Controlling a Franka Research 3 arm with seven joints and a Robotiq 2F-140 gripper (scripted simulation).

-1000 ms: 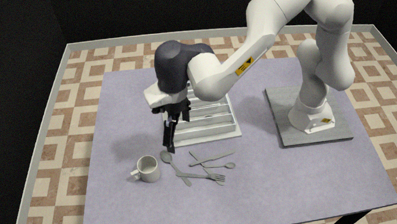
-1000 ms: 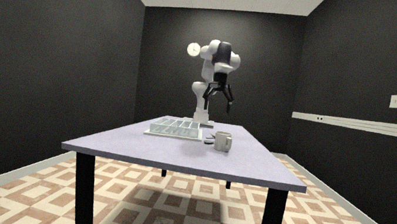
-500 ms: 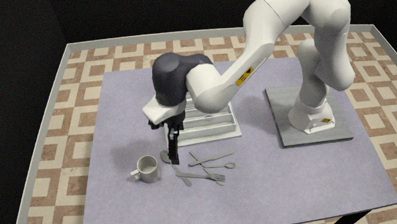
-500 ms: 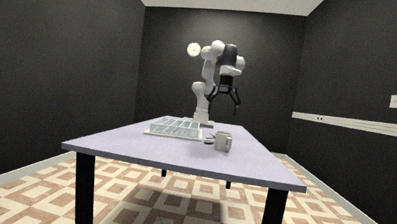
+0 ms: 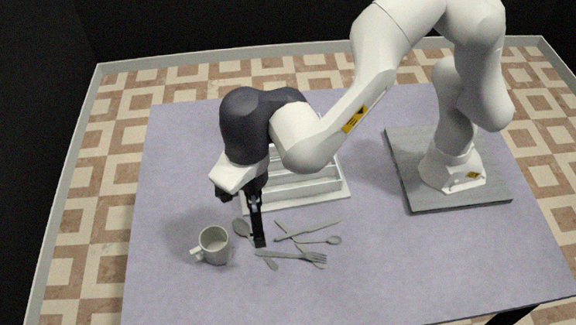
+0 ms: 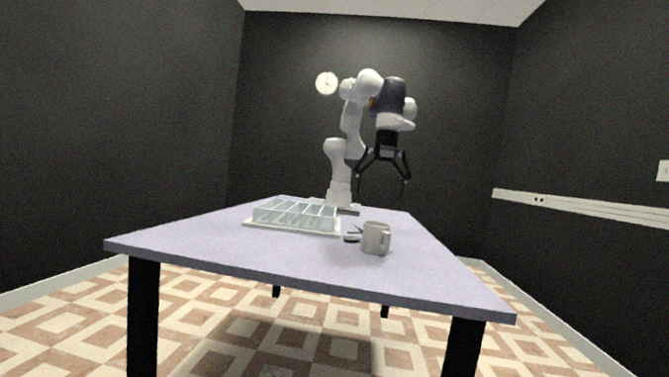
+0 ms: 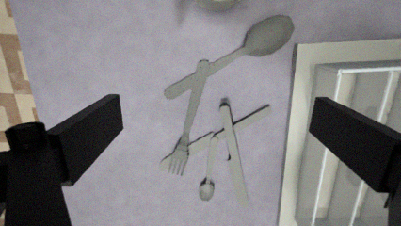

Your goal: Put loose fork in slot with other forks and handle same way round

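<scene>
The knife lies 120 mm behind my hand, 50 mm to the right of it and 160 mm below it. The rest, counted from my hand: white mug: 130 mm ahead, 130 mm below; then spoon: 110 mm behind, 250 mm to the right, 150 mm below.
</scene>
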